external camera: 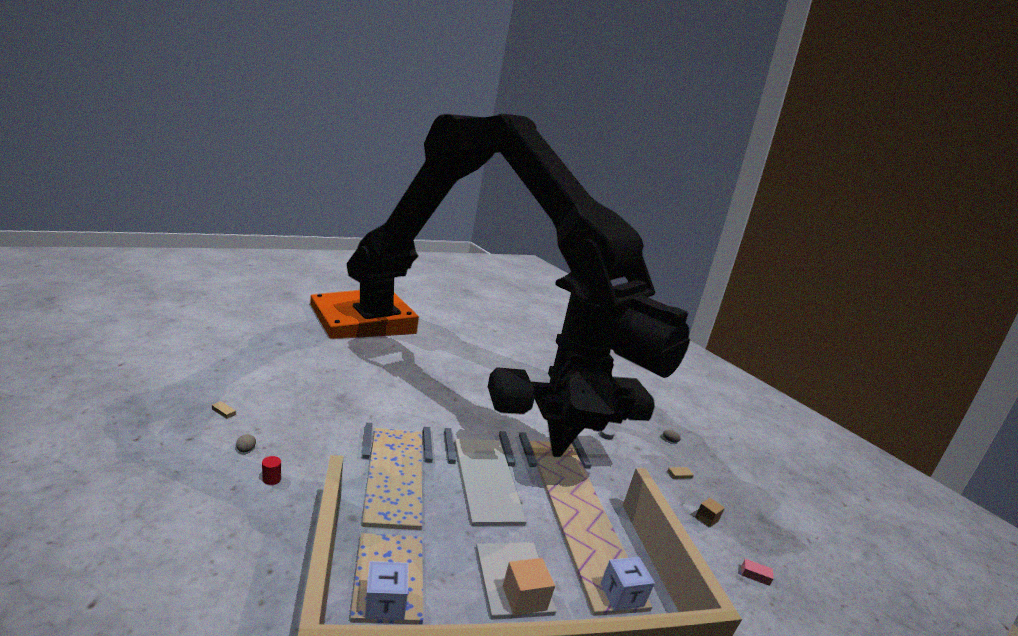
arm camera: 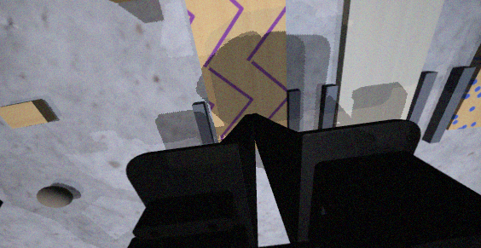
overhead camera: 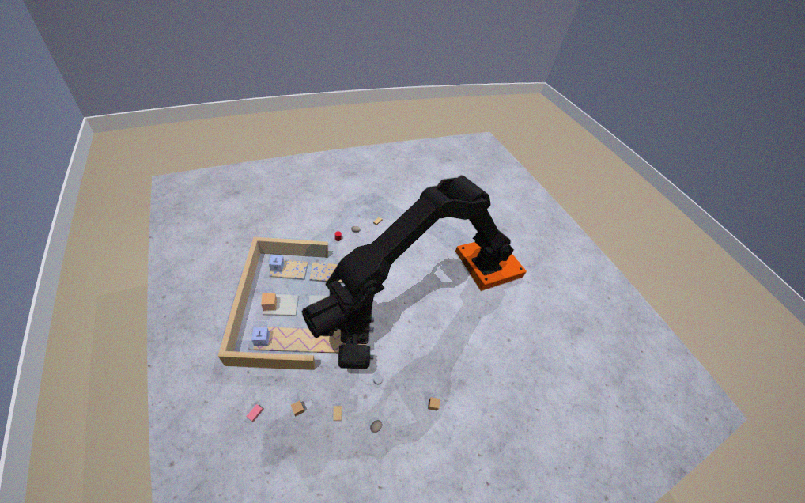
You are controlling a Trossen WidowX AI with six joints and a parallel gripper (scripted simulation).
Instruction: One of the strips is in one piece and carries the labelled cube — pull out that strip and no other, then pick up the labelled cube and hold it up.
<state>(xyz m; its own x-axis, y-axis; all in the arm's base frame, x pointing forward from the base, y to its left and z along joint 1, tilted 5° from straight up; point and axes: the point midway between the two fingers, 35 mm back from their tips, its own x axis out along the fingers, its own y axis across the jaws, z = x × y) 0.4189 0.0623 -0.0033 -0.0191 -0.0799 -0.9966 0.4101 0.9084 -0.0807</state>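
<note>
Now: gripper tip 9 cm short of the zigzag strip and 4 cm to the left of it. Round my gripper tip: red cylinder 31 cm to the right, 8 cm behind, 1 cm above; then pink block 24 cm ahead, 7 cm to the left.
</note>
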